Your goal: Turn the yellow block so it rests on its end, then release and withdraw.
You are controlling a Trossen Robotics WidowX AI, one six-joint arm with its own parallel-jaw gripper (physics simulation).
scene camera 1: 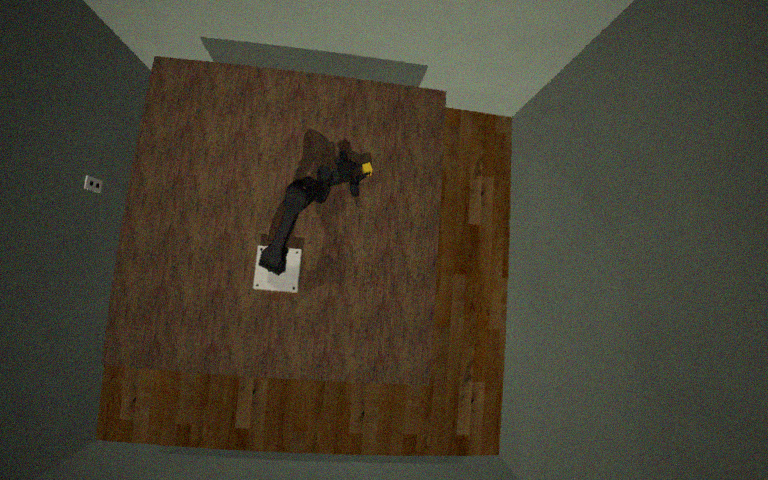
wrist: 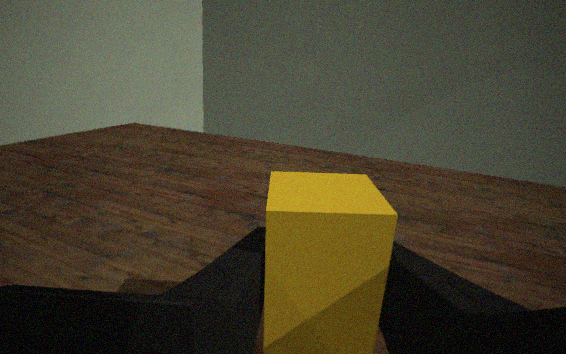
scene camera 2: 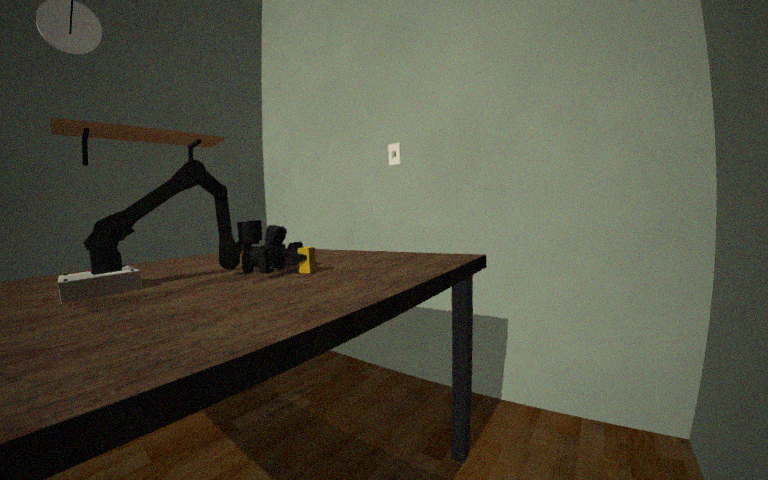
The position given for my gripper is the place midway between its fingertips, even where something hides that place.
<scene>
I see my gripper (scene camera 2: 309, 256) and a yellow block (wrist: 329, 237).
My gripper shows as well in scene camera 1 (scene camera 1: 369, 168) and in the wrist view (wrist: 315, 241).
</scene>
